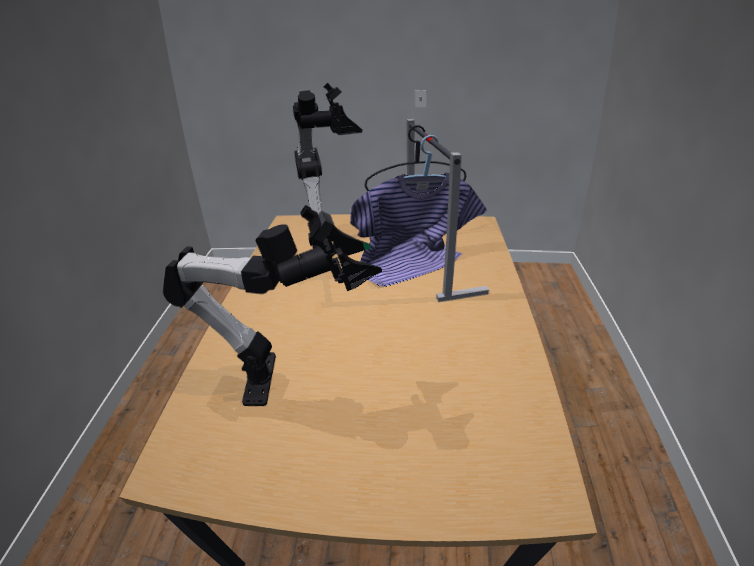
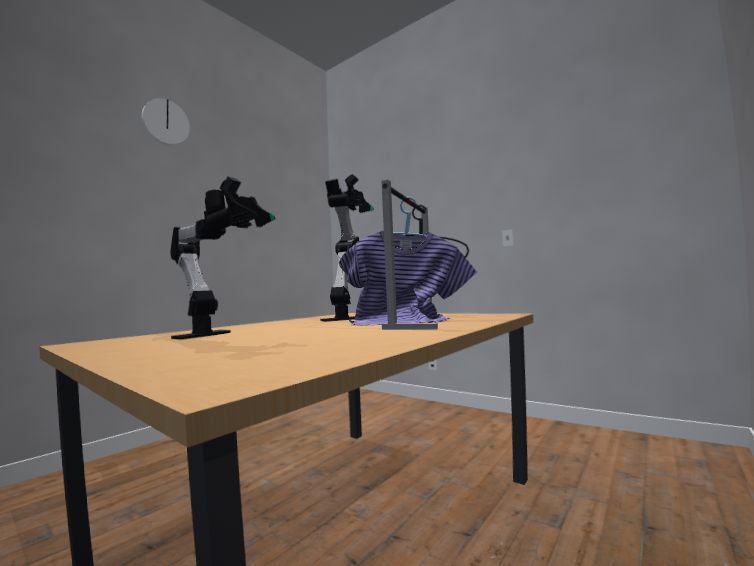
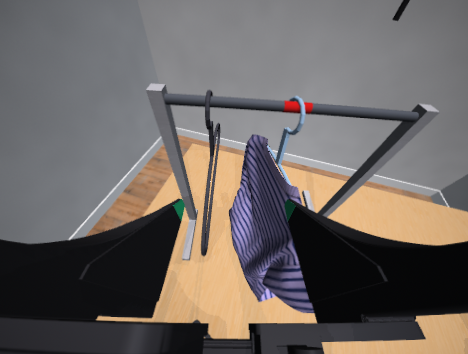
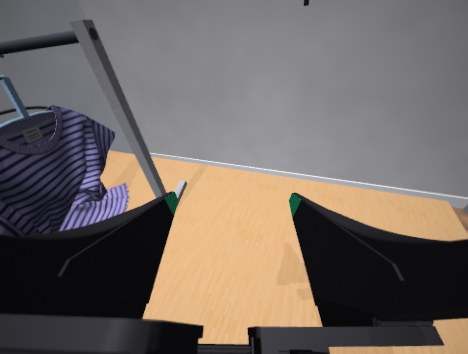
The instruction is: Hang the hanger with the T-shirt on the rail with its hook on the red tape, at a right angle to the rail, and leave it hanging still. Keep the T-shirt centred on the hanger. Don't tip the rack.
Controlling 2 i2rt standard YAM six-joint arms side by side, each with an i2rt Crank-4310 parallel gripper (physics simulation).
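Note:
The light-blue hanger (image 1: 427,163) (image 2: 407,222) (image 3: 283,145) (image 4: 15,100) hangs by its hook over the red tape (image 1: 429,138) (image 3: 290,106) on the rail (image 1: 442,147) (image 3: 250,104) (image 4: 40,43). The hanger runs across the rail; its exact angle is hard to tell. The purple striped T-shirt (image 1: 408,210) (image 2: 417,274) (image 3: 262,200) (image 4: 50,165) is on it, its collar around the hanger's neck and its lower part spread low at the table top. My left gripper (image 1: 354,129) (image 2: 371,208) (image 3: 234,201) is open, apart from the shirt. My right gripper (image 1: 373,258) (image 2: 272,218) (image 4: 233,195) is open and empty.
The grey rack post (image 1: 451,231) (image 2: 389,261) (image 3: 171,145) (image 4: 117,100) stands upright, as does the rack's other post. A black hanger (image 2: 467,246) (image 3: 205,220) hangs on the same rail, beside the shirt. The wooden table (image 1: 365,377) (image 2: 292,371) bears the rack and both arms.

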